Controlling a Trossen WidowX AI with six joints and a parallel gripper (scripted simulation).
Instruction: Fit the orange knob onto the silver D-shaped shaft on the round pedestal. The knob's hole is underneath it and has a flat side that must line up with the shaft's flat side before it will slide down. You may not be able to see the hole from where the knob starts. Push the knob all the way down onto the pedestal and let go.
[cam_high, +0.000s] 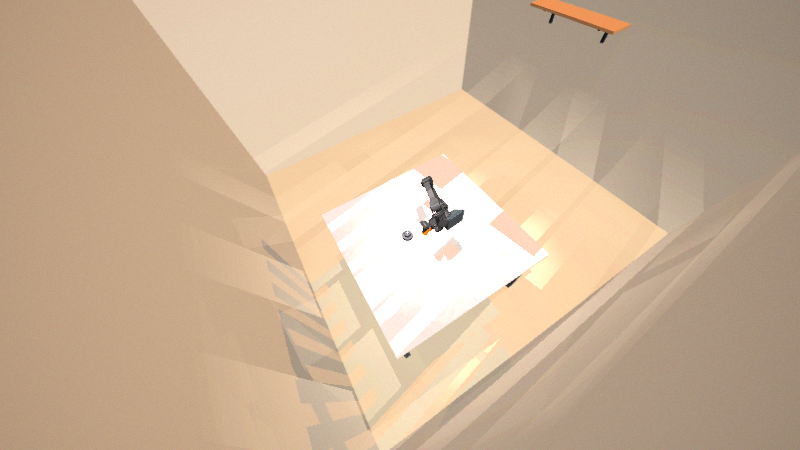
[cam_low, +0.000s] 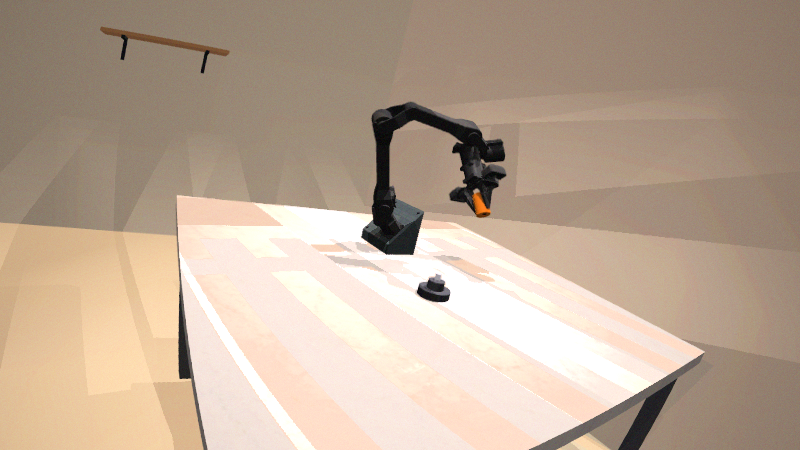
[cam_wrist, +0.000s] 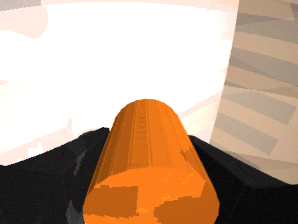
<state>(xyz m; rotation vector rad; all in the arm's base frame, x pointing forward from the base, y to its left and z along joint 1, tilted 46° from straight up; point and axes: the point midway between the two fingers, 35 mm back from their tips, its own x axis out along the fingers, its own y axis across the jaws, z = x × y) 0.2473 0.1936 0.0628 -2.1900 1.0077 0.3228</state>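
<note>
Right now my gripper tip is 20 mm past the orange knob and 30 mm below it. From my gripper tip the other things lie so: round pedestal: 60 mm ahead, 150 mm to the right, 190 mm below.
</note>
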